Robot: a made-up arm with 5 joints. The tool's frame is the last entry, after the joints. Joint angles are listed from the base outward. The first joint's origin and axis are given. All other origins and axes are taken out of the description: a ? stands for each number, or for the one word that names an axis. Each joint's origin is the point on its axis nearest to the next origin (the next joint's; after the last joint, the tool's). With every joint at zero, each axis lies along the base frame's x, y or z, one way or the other. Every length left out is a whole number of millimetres.
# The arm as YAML. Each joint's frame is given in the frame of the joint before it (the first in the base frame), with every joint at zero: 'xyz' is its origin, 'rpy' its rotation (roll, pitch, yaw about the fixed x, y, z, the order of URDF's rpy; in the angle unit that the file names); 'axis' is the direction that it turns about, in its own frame. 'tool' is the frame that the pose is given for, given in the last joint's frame.
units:
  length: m
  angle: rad
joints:
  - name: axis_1
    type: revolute
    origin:
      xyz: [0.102, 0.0, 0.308]
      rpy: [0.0, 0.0, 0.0]
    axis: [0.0, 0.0, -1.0]
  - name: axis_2
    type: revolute
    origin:
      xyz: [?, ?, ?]
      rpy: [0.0, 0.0, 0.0]
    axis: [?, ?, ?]
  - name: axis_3
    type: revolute
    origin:
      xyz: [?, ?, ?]
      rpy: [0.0, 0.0, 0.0]
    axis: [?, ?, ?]
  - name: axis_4
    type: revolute
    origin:
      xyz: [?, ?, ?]
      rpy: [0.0, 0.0, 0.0]
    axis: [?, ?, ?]
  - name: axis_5
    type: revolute
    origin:
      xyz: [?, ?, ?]
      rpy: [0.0, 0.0, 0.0]
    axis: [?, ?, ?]
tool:
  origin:
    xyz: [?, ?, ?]
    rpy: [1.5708, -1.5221, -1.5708]
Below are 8 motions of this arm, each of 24 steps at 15 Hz.
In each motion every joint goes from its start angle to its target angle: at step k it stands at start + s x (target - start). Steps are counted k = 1, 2, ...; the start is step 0. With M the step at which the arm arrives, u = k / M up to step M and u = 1 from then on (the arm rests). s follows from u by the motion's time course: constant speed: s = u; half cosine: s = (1 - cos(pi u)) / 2; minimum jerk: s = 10 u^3 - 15 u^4 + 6 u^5.
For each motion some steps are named. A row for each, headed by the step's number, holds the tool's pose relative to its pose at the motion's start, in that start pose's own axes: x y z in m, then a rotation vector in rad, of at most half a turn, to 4 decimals.
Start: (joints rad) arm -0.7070 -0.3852 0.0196 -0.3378 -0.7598
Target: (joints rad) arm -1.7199 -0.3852 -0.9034 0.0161 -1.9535
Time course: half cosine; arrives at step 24
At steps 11, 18, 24:
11: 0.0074 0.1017 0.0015 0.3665 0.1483 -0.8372
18: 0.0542 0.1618 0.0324 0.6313 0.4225 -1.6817
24: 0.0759 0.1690 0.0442 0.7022 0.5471 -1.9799

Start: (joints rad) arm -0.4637 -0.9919 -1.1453 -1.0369 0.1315
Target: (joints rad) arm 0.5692 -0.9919 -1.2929 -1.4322 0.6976
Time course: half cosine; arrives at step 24
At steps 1, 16, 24:
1: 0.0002 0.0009 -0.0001 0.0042 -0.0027 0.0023
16: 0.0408 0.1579 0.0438 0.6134 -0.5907 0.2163
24: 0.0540 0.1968 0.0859 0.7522 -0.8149 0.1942

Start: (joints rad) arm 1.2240 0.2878 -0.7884 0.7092 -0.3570
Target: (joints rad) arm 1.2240 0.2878 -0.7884 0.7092 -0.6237
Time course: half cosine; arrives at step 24
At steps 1, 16, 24:
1: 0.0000 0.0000 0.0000 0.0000 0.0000 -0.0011
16: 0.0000 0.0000 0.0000 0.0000 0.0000 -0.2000
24: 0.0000 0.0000 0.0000 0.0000 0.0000 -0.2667

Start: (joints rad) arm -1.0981 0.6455 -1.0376 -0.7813 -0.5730
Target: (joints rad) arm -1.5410 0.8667 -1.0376 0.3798 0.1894
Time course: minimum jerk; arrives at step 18
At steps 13, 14, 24:
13: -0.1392 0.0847 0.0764 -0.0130 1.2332 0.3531
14: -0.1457 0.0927 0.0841 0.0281 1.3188 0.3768
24: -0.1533 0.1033 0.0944 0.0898 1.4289 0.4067

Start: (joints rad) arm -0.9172 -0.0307 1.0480 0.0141 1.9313
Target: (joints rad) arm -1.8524 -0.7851 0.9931 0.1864 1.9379
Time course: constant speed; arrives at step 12
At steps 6, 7, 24:
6: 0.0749 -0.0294 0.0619 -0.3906 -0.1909 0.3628
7: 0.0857 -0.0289 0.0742 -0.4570 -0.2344 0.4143
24: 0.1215 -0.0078 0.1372 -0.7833 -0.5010 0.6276

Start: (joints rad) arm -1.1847 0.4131 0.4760 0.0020 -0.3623
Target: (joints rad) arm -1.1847 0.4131 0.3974 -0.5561 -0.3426
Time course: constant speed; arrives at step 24
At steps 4, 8, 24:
4: 0.0057 0.0025 0.0003 0.0422 -0.0973 0.0033
8: 0.0114 0.0050 0.0011 0.0842 -0.1948 0.0065
24: 0.0328 0.0143 0.0086 0.2486 -0.5862 0.0190

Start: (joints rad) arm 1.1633 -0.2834 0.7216 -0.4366 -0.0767
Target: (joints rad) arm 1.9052 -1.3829 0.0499 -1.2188 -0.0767
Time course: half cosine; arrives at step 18
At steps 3, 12, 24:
3: 0.0246 -0.0075 0.0087 -0.0278 -0.1759 0.0042
12: 0.1601 0.0308 0.2414 -0.1391 -1.8908 0.5302
24: 0.1216 0.1053 0.3232 0.0182 -2.4203 0.9344

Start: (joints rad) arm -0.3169 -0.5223 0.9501 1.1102 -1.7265
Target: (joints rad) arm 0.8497 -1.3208 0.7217 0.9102 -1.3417
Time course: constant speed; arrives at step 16
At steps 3, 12, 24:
3: 0.0304 -0.0074 0.0217 0.2310 0.0065 -0.1450
12: 0.0750 -0.0828 0.0806 0.8689 -0.3697 -0.5308
24: 0.0591 -0.1219 0.0978 1.0571 -0.7111 -0.6570

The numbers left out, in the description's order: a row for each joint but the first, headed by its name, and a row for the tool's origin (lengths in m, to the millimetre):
axis_2: xyz 0.041 -0.013 0.0, axis 0.0 1.0 0.0
axis_3: xyz 0.045 0.0 0.179, axis 0.0 1.0 0.0
axis_4: xyz 0.16 0.0 0.006, axis 0.0 1.0 0.0
axis_5: xyz 0.039 0.0 0.0, axis -1.0 0.0 0.0
tool: xyz 0.0 0.0 0.0

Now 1 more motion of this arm.
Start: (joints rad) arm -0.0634 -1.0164 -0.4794 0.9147 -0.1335
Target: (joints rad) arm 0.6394 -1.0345 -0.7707 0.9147 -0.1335
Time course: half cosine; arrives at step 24
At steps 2, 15, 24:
2: 0.0006 0.0007 0.0009 -0.0089 -0.0070 0.0066
15: 0.0139 0.0468 0.0293 -0.3318 -0.2743 0.3091
24: 0.0102 0.0762 0.0348 -0.4606 -0.3864 0.4735

